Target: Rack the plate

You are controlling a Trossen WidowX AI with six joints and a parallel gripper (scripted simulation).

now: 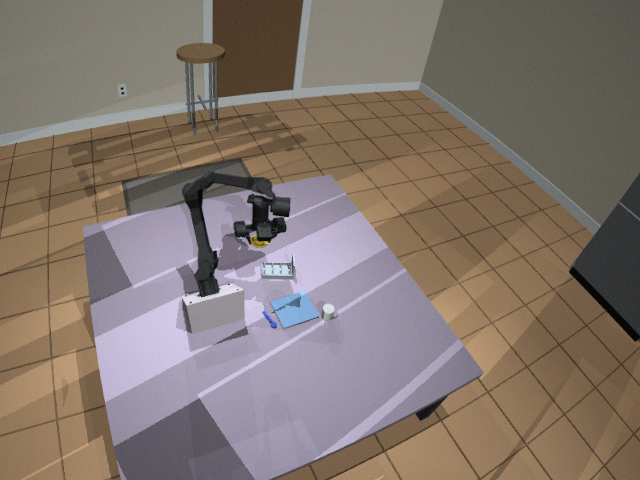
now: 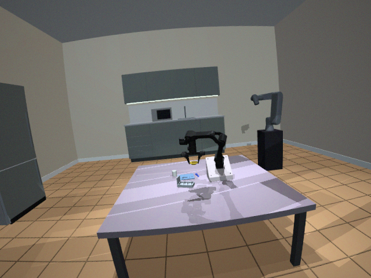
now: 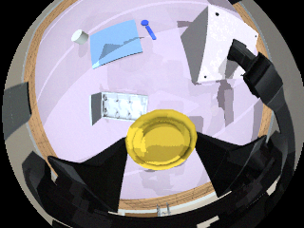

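Right now my gripper tip is 16 cm above the grey dish rack, 8 cm short of it and 1 cm to the left of it. The rest, counted from my gripper tip: blue spoon (23 cm to the right, 18 cm below, 3 cm behind); yellow plate (1 cm above); blue mat (21 cm to the right, 18 cm below, 8 cm ahead).
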